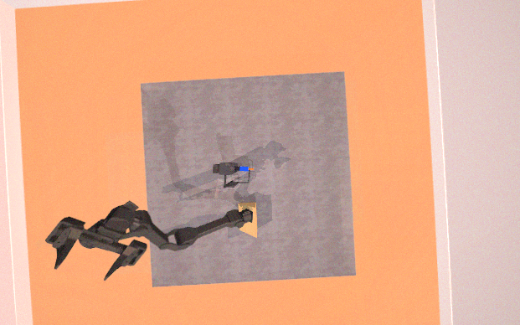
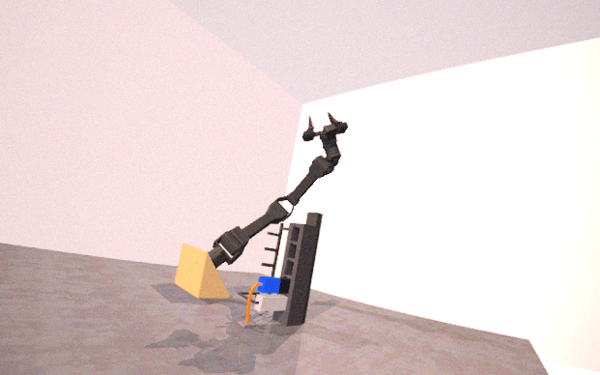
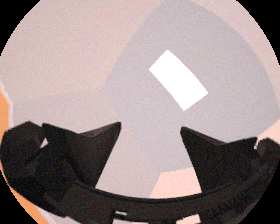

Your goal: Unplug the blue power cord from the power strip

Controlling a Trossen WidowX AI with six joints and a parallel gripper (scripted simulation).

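Now: gripper tip 64 cm above the blue plug, 23 cm to the left of it and 20 cm short of it.
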